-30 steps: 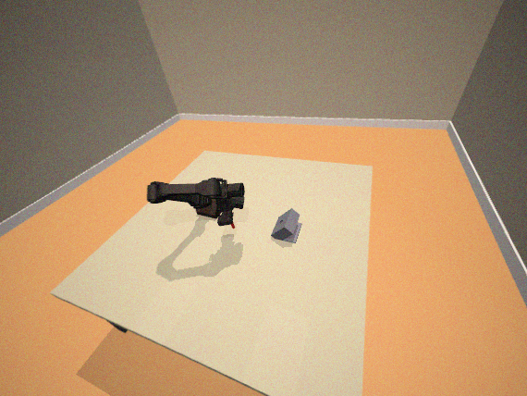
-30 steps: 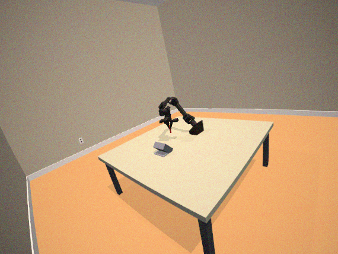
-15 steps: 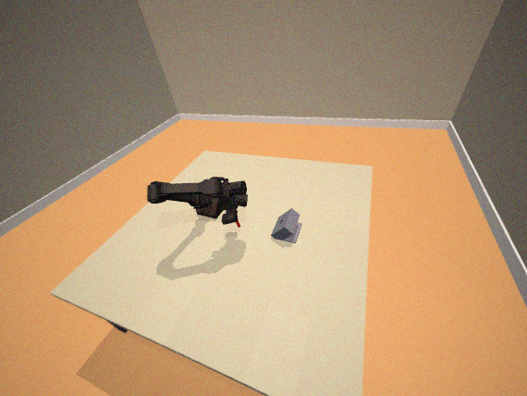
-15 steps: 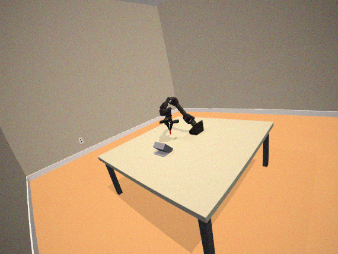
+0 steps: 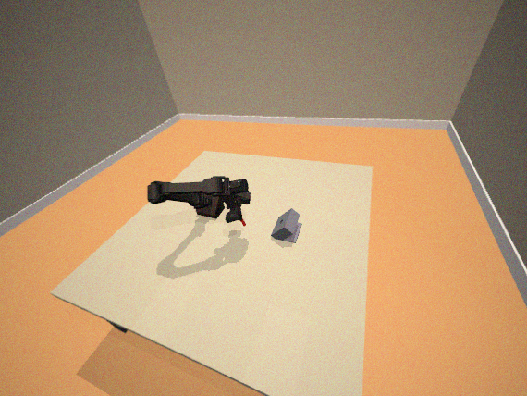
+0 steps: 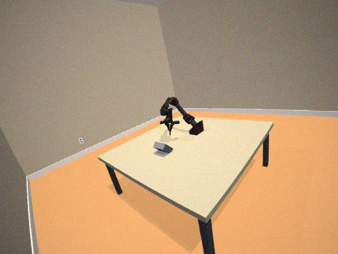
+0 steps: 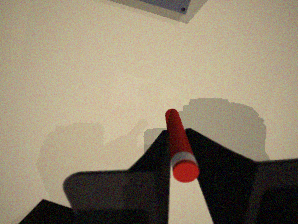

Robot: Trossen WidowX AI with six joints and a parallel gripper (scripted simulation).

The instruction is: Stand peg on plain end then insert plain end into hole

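Now: gripper tip 200 mm short of the grey sloped panel, 60 mm to the right of it and 70 mm above it. Round my gripper tip: peg (20 mm above); then flat foot plate (220 mm ahead, 60 mm to the left, 110 mm below).
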